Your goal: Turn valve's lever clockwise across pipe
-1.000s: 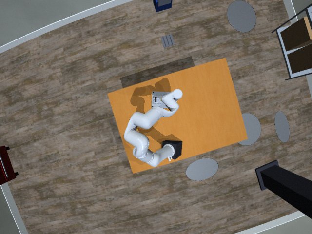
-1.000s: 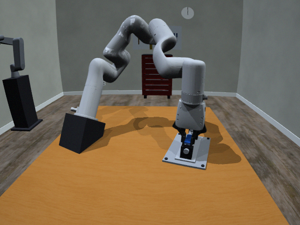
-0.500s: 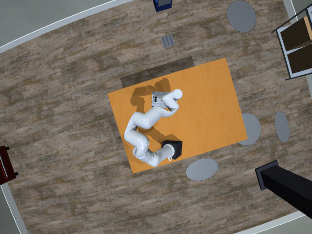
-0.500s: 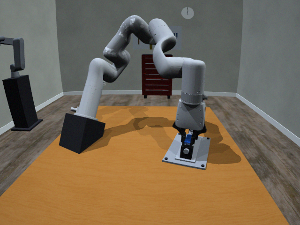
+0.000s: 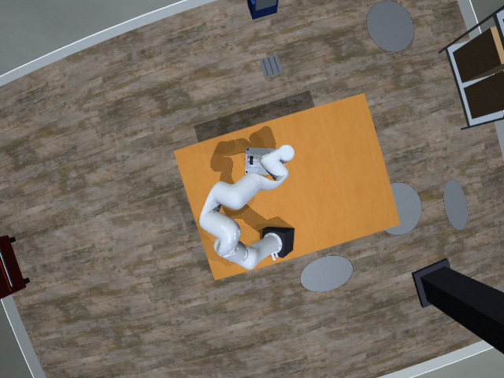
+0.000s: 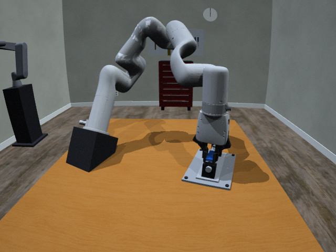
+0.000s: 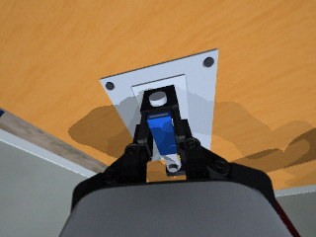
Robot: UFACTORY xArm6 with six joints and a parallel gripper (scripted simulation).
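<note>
Now: hand 3 cm short of the baseplate, 7 cm to the right of it and 9 cm above it. Also, from my hand: lever: 2 cm ahead, 4 cm to the left, 1 cm below.
</note>
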